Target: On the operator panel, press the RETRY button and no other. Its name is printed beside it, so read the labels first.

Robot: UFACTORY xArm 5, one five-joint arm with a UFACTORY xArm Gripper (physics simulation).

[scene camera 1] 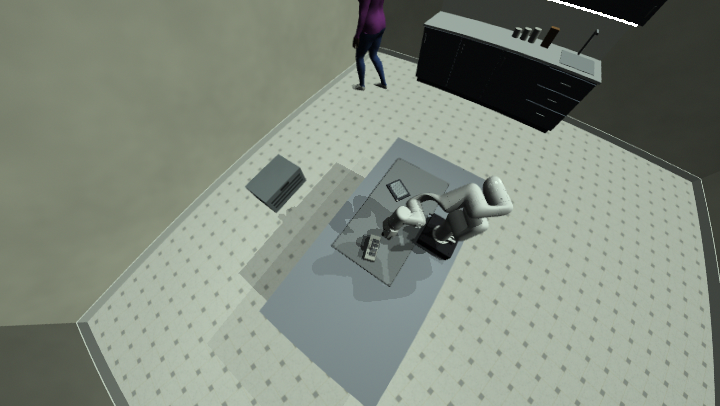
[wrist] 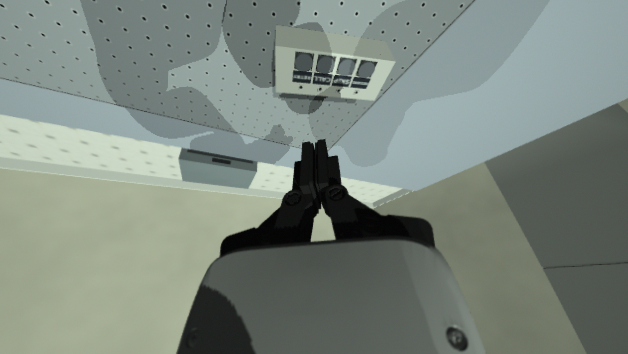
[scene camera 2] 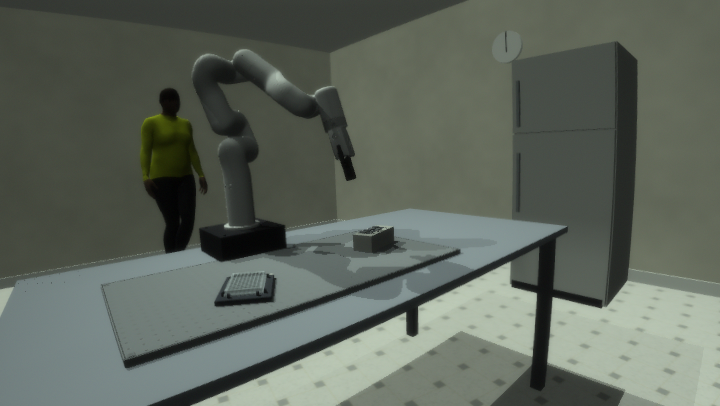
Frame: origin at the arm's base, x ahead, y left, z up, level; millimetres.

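Seen in the pictures: gripper, fingertip midpoint: (scene camera 1: 383, 234) (wrist: 317, 155) (scene camera 2: 351, 179); arm's base, origin of the base link: (scene camera 1: 441, 234) (scene camera 2: 242, 226).
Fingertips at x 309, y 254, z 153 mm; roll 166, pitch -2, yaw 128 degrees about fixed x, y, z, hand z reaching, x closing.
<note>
Offsets run from my fingertips to a thing's top centre. Level surfaces: height alone.
The operator panel @(34 mm ahead, 61 mm left, 171 mm down) (scene camera 1: 370, 256) (scene camera 2: 363, 243) (wrist: 286, 55) is a pale box on the perforated board, with a row of round grey buttons and dark labels. In the wrist view the labels appear upside down. The RETRY button @(31 mm ahead, 13 mm left, 171 mm down) (wrist: 304, 61) is at the left end of the row there, beside the CALL button @(22 mm ahead, 42 mm left, 171 mm down) (wrist: 325, 64); then come the SKIP button @(13 mm ahead, 70 mm left, 171 mm down) (wrist: 346, 66) and, at the right end, a button @(4 mm ahead, 99 mm left, 171 mm down) (wrist: 368, 68) whose label is too small to read. My gripper (scene camera 1: 386, 235) (scene camera 2: 350, 179) (wrist: 317, 155) is shut and empty, tilted, high above the board and apart from the panel.
The perforated board @(227 mm down) (scene camera 1: 352, 226) (scene camera 2: 166, 322) (wrist: 190, 65) lies on the blue-grey table @(240 mm down) (scene camera 1: 342, 332) (scene camera 2: 484, 226). A dark tray with a pale grid plate @(114 mm ahead, 437 mm right, 201 mm down) (scene camera 1: 398, 189) (scene camera 2: 245, 283) lies on the board's other half. A person (scene camera 2: 168, 146) stands behind the arm's base. A fridge (scene camera 2: 562, 176) stands beyond the table.
</note>
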